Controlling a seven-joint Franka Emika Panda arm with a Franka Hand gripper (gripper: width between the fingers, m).
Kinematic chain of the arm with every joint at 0, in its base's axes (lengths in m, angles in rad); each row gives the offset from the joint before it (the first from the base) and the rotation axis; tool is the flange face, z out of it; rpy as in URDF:
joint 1: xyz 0 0 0.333 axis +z
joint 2: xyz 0 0 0 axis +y
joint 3: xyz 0 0 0.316 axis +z
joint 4: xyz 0.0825 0 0 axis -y
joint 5: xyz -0.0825 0 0.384 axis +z
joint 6: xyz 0 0 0 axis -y
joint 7: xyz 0.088 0 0 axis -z
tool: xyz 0 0 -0.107 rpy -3.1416 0 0
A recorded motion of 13 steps. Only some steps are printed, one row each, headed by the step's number.
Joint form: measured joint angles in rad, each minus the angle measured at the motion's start. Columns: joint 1, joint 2, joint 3, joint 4, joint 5, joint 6, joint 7.
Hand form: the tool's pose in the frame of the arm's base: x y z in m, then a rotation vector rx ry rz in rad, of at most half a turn. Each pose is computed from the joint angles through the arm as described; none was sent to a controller.
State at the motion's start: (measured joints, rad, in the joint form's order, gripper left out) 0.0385 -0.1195 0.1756 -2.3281 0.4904 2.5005 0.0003
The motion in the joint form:
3: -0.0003 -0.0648 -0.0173 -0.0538 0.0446 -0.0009 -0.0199
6: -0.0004 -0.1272 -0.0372 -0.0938 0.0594 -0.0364 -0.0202
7: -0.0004 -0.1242 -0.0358 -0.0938 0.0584 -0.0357 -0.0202
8: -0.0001 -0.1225 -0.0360 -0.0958 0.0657 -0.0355 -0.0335
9: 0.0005 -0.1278 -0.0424 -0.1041 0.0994 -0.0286 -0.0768
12: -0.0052 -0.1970 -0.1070 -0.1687 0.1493 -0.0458 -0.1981
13: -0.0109 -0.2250 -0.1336 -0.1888 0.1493 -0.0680 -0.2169
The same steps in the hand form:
3: 0.4889 0.0953 0.4226 -2.7325 0.2272 -0.3687
6: 0.4731 0.0849 0.4305 -2.7191 0.2529 -0.3543
7: 0.4733 0.0855 0.4291 -2.7211 0.2511 -0.3511
8: 0.4730 0.0855 0.4273 -2.7194 0.2407 -0.3490
9: 0.4716 0.0817 0.4267 -2.7020 0.2241 -0.3630
12: 0.4535 0.0467 0.4273 -2.6744 0.1963 -0.3956
13: 0.4459 0.0331 0.4285 -2.6673 0.2044 -0.3907

